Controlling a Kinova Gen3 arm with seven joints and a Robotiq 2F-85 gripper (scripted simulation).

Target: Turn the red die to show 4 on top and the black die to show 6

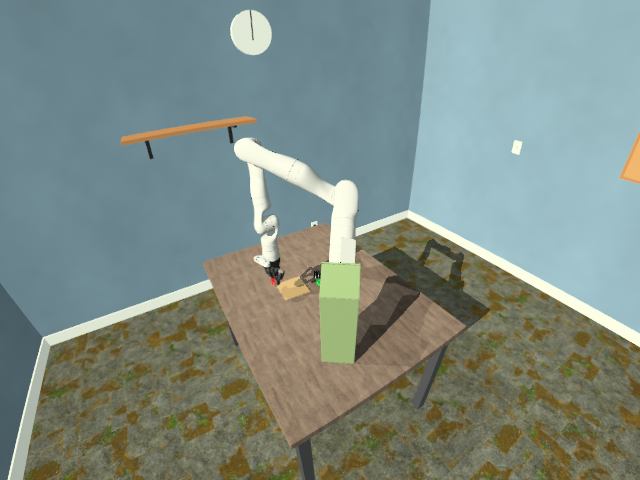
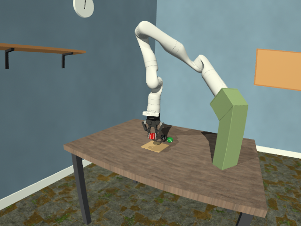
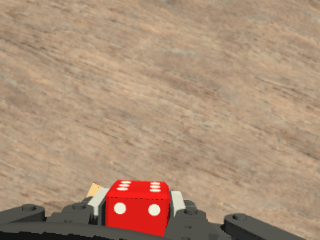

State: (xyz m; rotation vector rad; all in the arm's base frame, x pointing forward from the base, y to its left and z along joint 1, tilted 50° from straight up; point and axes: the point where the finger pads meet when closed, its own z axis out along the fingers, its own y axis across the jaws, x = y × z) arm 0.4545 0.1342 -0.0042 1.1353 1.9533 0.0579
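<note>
Right now my hand is 20 mm short of the tan mat, 100 mm to the left of it and 110 mm above it. From my hand the other things lie so: black die 40 mm ahead, 260 mm to the right, 100 mm below; then green die 30 mm behind, 230 mm to the right, 100 mm below; then red die right at my hand.
</note>
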